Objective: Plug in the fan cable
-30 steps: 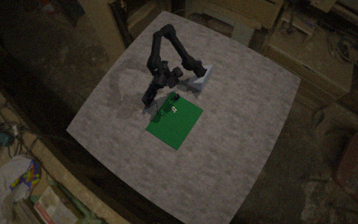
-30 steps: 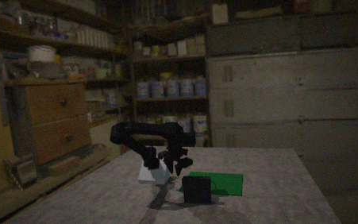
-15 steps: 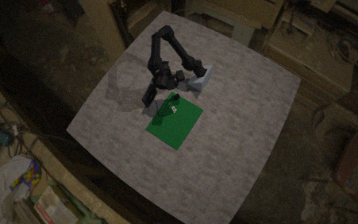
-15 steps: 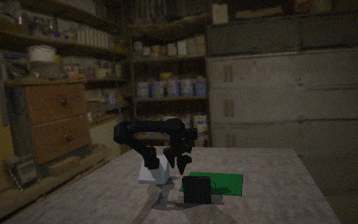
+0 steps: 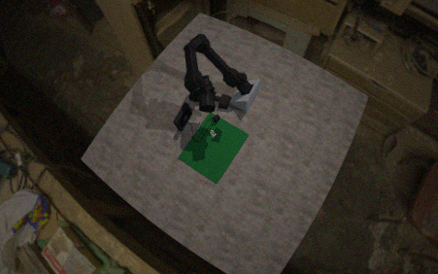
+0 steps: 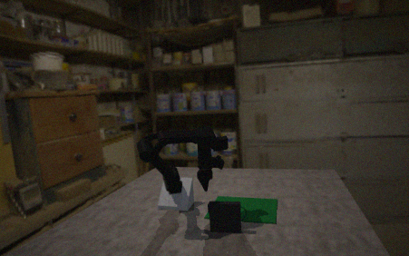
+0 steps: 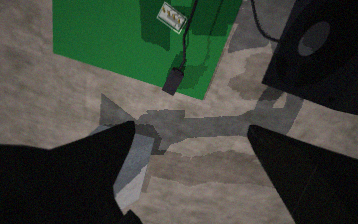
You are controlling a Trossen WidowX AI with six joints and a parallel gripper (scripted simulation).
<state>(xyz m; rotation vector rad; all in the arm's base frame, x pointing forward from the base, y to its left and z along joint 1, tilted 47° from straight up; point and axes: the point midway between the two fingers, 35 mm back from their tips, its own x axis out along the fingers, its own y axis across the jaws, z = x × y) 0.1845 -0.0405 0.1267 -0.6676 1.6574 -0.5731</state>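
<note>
Now: the dark plug 2 cm ahead of my gripper tip, 2 cm to the left of it and 11 cm below it. Also, from my gripper tip: dark fan 9 cm ahead, 12 cm to the right, 7 cm below; then green board 16 cm ahead, 7 cm to the left, 15 cm below.
</note>
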